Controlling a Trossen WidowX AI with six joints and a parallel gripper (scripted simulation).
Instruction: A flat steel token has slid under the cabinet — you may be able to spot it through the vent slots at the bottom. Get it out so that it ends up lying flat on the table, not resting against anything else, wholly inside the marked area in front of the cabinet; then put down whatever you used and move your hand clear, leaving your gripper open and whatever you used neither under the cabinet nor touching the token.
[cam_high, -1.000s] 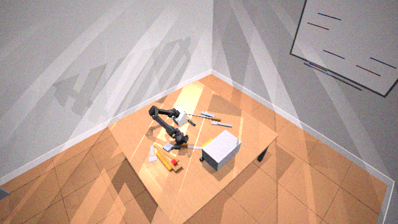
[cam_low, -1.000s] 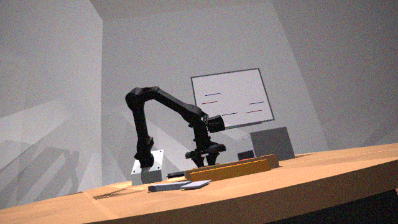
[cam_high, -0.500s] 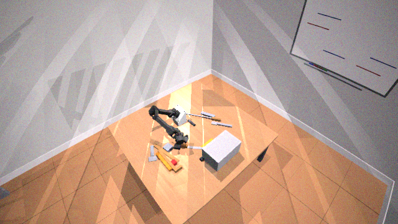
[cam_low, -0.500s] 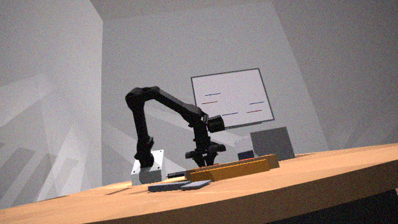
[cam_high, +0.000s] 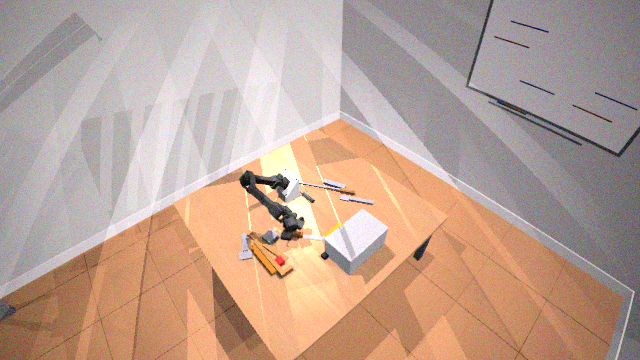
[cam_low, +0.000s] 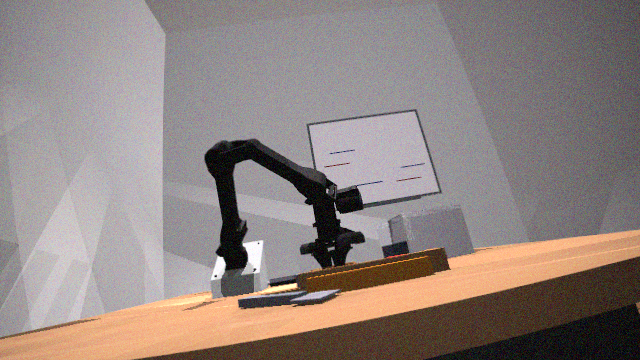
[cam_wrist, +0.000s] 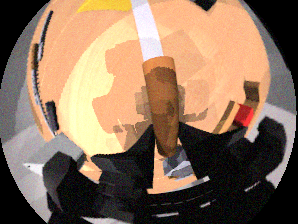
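My gripper tip is now 110 mm to the left of the grey block, 50 mm past it and 10 mm below it. From my gripper tip the other things lie so: orange bar 220 mm to the right, 50 mm ahead, 10 mm above; then thin wooden stick 150 mm to the right, 20 mm behind; then red block 150 mm to the right, 120 mm ahead, 10 mm above.
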